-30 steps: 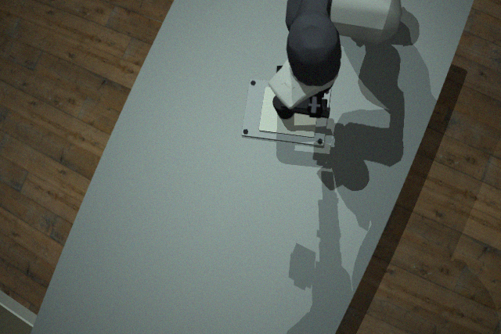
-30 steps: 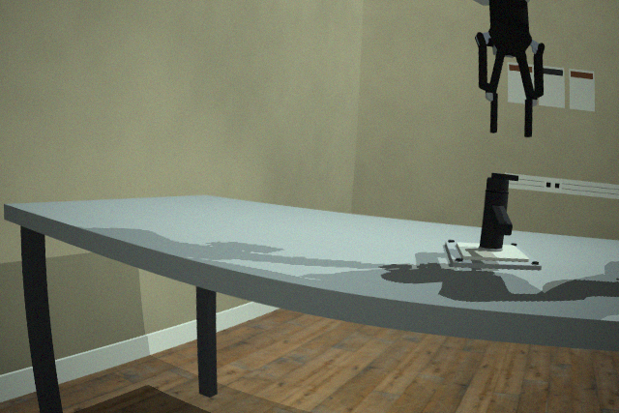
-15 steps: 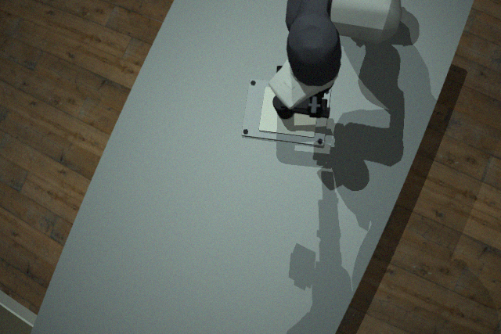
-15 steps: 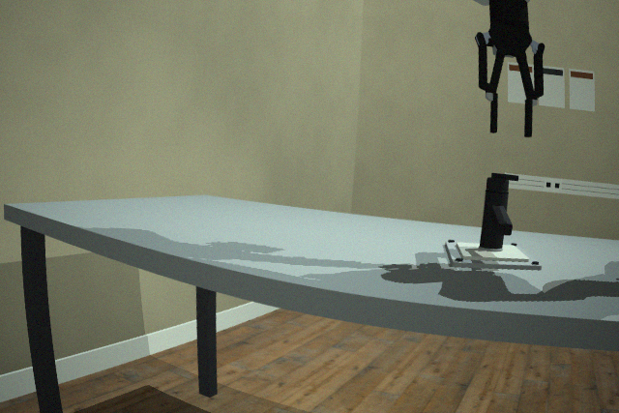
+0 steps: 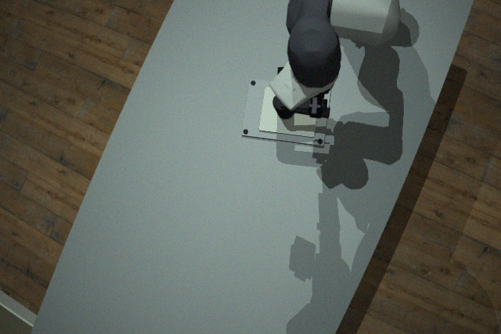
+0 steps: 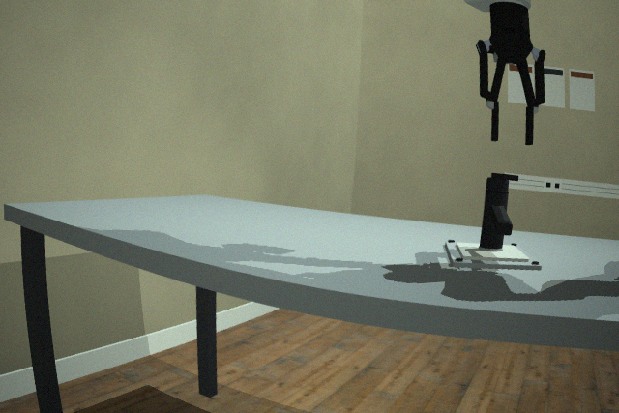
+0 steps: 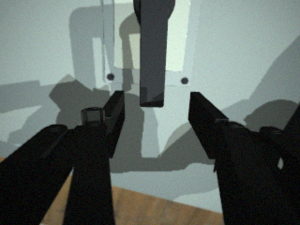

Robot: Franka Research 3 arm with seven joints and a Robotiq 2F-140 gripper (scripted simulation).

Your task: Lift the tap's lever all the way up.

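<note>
Right now my hand is 90 mm above the lever, 40 mm to the left of it and 20 mm short of it. The rest, counted from my hand: tap 130 mm below, 60 mm to the right, 30 mm ahead.
</note>
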